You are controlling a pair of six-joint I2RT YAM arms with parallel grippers.
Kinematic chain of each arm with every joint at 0, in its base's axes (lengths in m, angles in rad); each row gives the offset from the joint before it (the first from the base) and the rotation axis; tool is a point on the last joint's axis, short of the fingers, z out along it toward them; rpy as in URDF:
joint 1: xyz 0 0 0.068 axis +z
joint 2: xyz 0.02 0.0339 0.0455 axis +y
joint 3: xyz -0.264 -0.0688 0 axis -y
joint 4: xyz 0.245 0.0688 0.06 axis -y
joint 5: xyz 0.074 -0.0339 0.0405 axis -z
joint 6: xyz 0.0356 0 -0.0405 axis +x
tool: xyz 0 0 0 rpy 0 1.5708 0
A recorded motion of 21 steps. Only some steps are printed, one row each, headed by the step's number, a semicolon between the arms.
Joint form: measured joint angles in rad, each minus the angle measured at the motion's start. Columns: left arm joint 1, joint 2, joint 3, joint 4, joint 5, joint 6; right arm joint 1, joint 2, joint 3, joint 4, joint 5, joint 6.
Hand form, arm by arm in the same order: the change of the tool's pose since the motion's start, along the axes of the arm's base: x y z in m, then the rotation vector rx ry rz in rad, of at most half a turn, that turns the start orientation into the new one. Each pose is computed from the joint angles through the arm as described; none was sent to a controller.
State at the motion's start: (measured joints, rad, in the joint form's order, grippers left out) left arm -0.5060 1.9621 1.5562 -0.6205 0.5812 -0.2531; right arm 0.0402 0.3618 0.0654 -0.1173 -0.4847 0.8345
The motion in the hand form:
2: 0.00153 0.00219 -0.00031 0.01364 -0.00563 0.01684; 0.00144 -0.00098 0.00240 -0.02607 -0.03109 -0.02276
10: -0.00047 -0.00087 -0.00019 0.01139 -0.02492 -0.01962; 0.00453 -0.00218 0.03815 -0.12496 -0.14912 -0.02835
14: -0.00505 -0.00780 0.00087 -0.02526 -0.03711 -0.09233; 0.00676 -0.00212 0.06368 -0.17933 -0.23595 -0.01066
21: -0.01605 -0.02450 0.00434 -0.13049 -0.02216 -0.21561; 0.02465 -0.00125 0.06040 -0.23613 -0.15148 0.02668
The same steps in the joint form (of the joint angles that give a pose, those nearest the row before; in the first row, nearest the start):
2: 0.0050 0.0000 0.0000 0.0000 -0.0187 -0.0031; -0.0003 0.0000 0.0019 0.0199 0.0313 -0.0183
10: -0.0031 0.0000 0.0000 -0.0004 -0.0103 0.0305; 0.0000 0.0000 0.1175 -0.0270 0.0736 -0.1240
14: -0.0191 0.0000 0.0000 0.0031 0.0412 0.0736; -0.0004 0.0199 0.1972 -0.0320 0.0728 -0.1930
21: -0.0580 0.0000 0.0000 0.0222 0.1690 0.1026; 0.0000 0.1892 0.2415 -0.0229 0.0698 -0.2590

